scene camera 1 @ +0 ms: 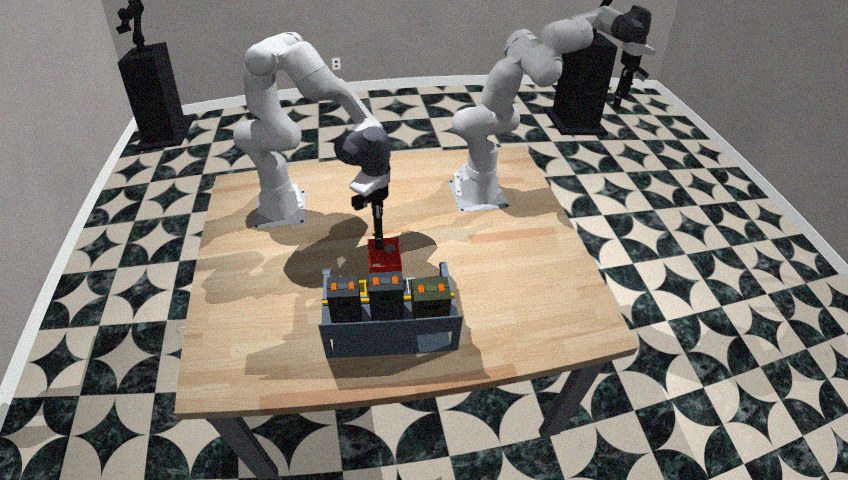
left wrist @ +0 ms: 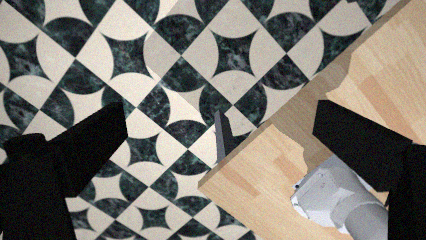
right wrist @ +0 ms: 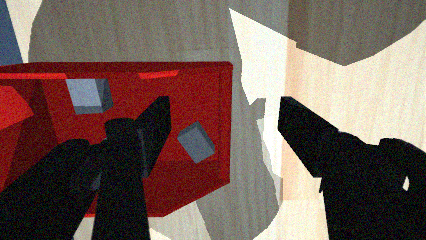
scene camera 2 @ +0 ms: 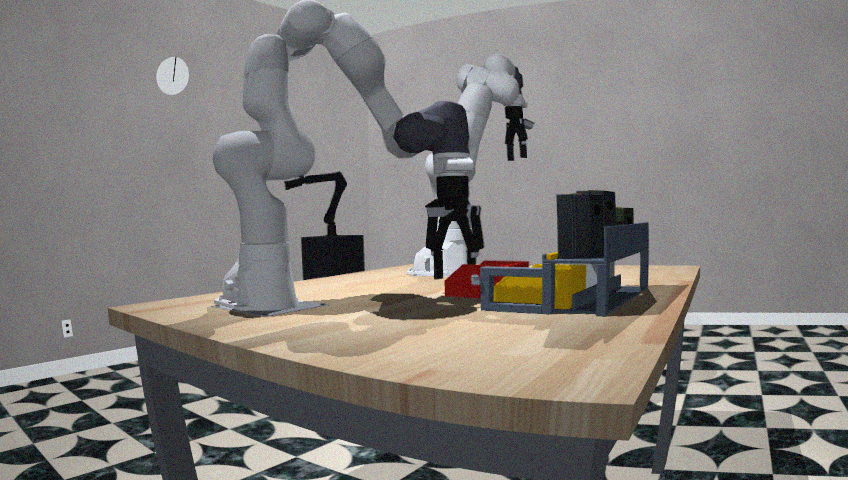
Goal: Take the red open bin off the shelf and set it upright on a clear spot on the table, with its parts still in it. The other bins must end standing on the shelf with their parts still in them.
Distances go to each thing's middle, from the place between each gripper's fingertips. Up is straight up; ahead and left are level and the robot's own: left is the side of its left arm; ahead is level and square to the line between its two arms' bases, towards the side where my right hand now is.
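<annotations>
Yellow bin [scene camera 2: 510,289]: 27 cm ahead of my right hand, 11 cm to the right of it and 2 cm below it. Blue-grey shelf [scene camera 2: 620,241]: 30 cm ahead of my right hand, 1 cm above it. Red bin [scene camera 2: 458,284]: my right gripper is 8 cm short of it, 1 cm to the right of it and 2 cm above it. Going by their middles, the red bin is the nearest to my right gripper of the things named here.
Yellow bin, relative to my left hand [scene camera 2: 517,159]: 550 mm ahead, 1070 mm to the right, 370 mm below. Blue-grey shelf: 580 mm ahead of my left hand, 960 mm to the right of it, 350 mm below it. Red bin: my left hand is 360 mm short of it, 950 mm to the left of it and 380 mm above it. Of the things named here, going by their middles, the yellow bin is the farthest from my left hand.
</annotations>
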